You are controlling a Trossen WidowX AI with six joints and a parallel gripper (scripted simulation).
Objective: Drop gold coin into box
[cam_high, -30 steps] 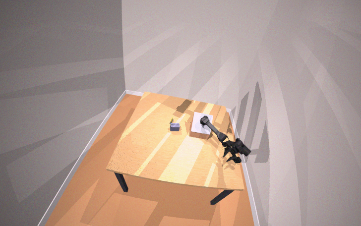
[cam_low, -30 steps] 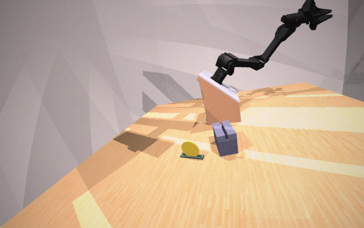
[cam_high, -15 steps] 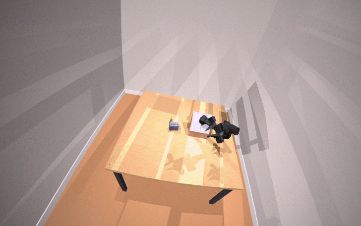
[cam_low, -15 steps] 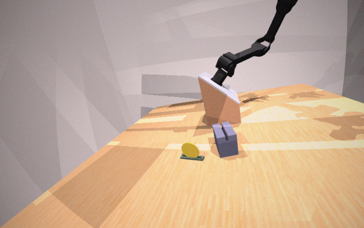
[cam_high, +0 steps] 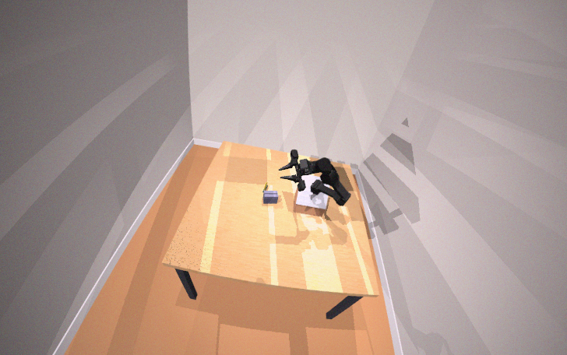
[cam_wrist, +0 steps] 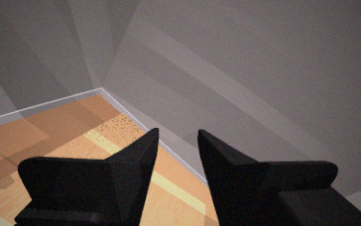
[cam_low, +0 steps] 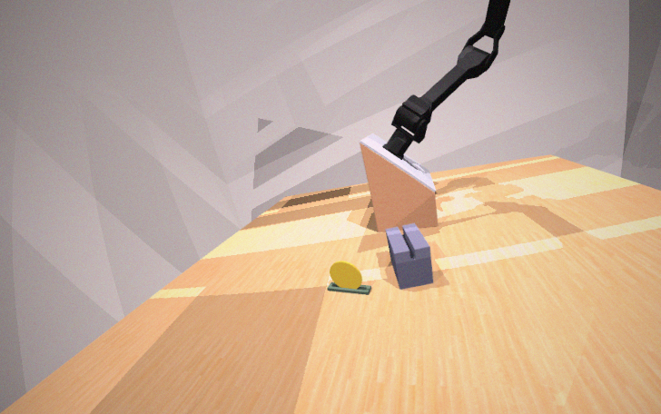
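The thin gold coin is 8 cm ahead of my gripper tip, 46 cm to the right of it and 54 cm below it.
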